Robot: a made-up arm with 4 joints.
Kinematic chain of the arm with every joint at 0, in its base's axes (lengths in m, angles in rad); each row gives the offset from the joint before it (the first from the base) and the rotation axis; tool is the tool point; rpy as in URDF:
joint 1: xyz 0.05 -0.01 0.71 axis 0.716 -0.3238 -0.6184
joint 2: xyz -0.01 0 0.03 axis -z
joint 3: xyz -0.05 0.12 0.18 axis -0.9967 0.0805 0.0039
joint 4: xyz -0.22 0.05 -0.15 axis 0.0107 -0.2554 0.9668
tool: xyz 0 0.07 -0.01 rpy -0.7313 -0.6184 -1.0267
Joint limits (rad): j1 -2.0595..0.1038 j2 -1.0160..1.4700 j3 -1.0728..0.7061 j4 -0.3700..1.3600
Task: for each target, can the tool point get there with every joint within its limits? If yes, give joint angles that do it. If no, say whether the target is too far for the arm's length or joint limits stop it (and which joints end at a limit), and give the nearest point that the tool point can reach.
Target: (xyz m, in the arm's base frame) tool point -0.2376 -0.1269 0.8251
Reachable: yes | joints -0.5991 -0.5490 0.5450 0.1462
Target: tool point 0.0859 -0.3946 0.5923
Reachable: no: joint limits stop it (at a limit: joint 2, joint 3, joint 4) | nearest point -0.1634 -0.2837 0.8072 | short by 0.347 m
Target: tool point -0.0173 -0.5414 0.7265
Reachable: no: joint limits stop it (at a limit: joint 2, joint 3, joint 4) | nearest point -0.1350 -0.2893 0.8429 | short by 0.302 m
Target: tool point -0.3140 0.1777 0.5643
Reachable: yes | joints -1.3705 0.7283 -0.4635 0.6844
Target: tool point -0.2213 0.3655 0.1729
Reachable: no: too far | nearest point -0.1658 0.2601 0.3702 | short by 0.230 m
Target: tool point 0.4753 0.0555 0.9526
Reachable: no: joint limits stop it (at a limit: joint 1, joint 2, joint 4) | nearest point 0.3487 0.2239 0.9562 | short by 0.211 m
